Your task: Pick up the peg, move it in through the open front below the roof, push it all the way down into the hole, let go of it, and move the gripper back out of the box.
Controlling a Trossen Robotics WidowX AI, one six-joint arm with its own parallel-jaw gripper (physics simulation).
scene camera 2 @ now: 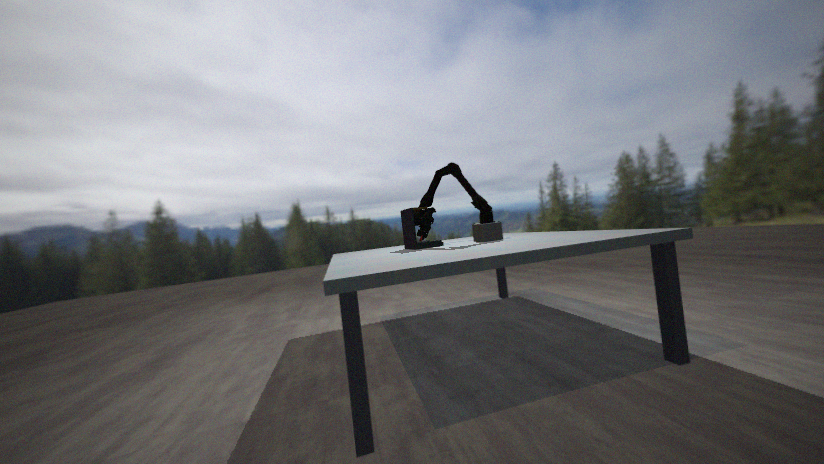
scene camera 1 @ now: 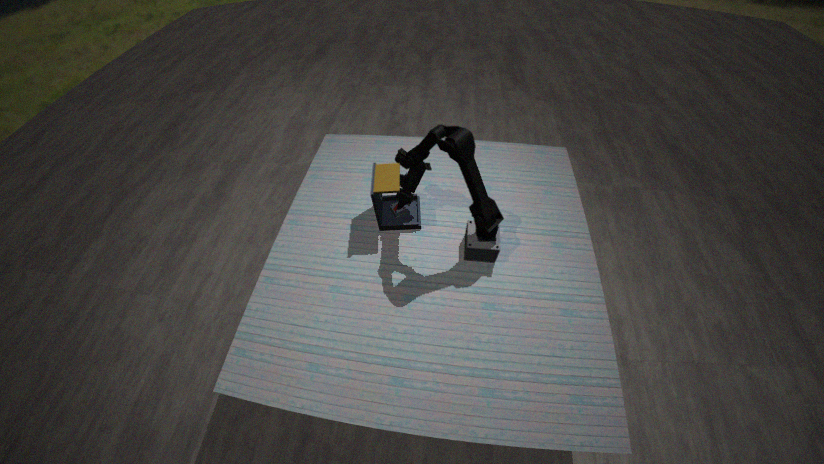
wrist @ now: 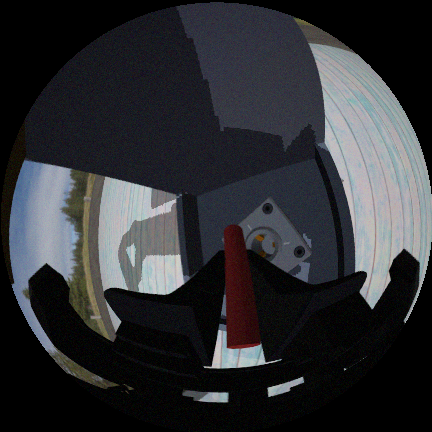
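The red peg is held between the fingertips of my gripper, which is shut on it. In the wrist view the peg's far end lies left of the hole's round collar, apart from it in the picture. The height of the peg above the hole is hard to tell. The collar sits on a light grey square plate with dark screws, on the floor of the dark box. The yellow roof is beside the arm, and the fingers are low over the box floor.
A tall dark wall of the box stands close to the gripper. Low rims edge the box floor. The arm's base stands right of the box on the pale striped table top.
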